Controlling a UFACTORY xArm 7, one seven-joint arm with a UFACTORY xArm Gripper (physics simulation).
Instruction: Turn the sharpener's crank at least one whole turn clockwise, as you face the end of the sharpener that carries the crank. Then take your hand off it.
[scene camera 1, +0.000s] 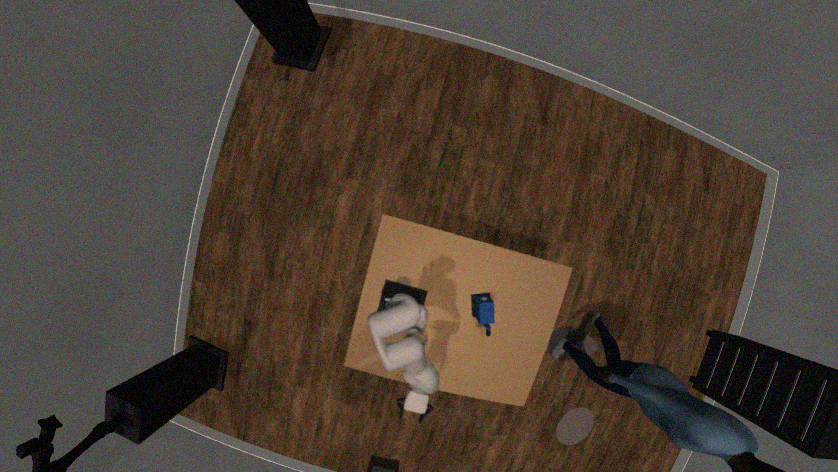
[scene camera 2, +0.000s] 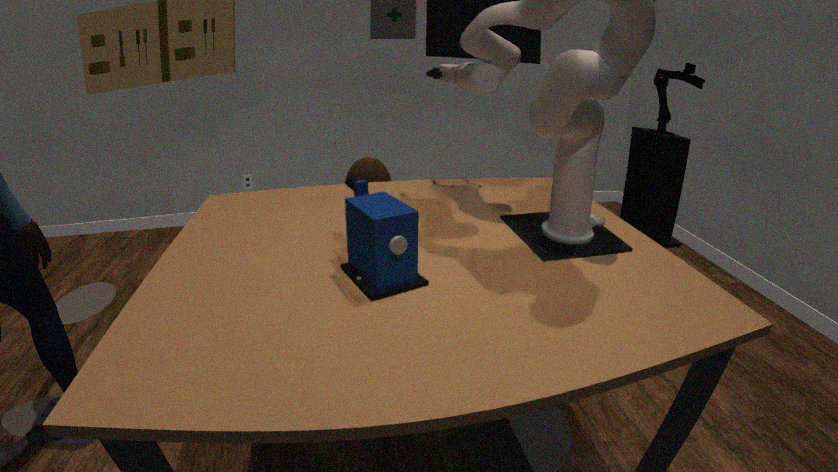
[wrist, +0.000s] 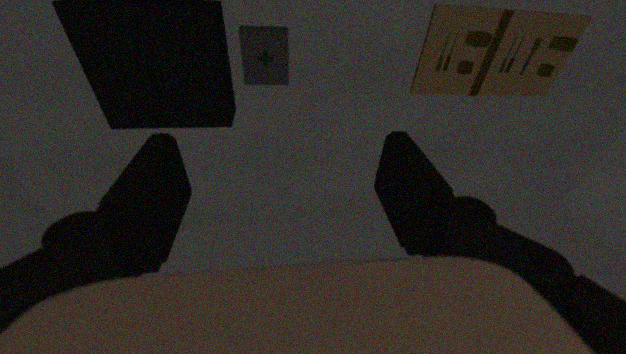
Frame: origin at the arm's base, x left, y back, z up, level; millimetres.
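Where they show: gripper, between the fingertips: (scene camera 1: 410, 419) (wrist: 285, 161); arm's base, origin of its link: (scene camera 2: 567, 232).
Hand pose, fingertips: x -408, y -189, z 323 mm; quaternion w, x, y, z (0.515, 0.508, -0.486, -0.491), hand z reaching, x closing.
Each offset is from my fingertips to the centre of the thing. "*": to the spot under its first point. Level surfaces: height alone.
The blue sharpener @[* dx +539, dy -226, dz -202 mm] (scene camera 1: 486, 311) (scene camera 2: 382, 243) stands upright on its black base on the table. Its crank @[dx +464, dy -260, dz -220 mm] (scene camera 1: 487, 329) sticks out of one end in scene camera 1; in scene camera 2 the blue top of the crank (scene camera 2: 360, 188) shows behind the body, and the rest is hidden. My gripper (scene camera 1: 412, 417) (scene camera 2: 432, 73) (wrist: 285, 161) is open and empty. It is held high, past the table's edge and well away from the sharpener, and points level toward a wall. The sharpener does not show in the wrist view.
The table @[dz -330 mm] (scene camera 1: 516, 363) (scene camera 2: 281, 357) carries my arm's black base plate (scene camera 1: 408, 288) (scene camera 2: 609, 249). A person (scene camera 1: 674, 398) (scene camera 2: 29, 293) stands by the table's edge on the sharpener's side. A brown ball (scene camera 2: 368, 170) shows behind the table. A black pedestal (scene camera 2: 655, 181) stands beyond my arm.
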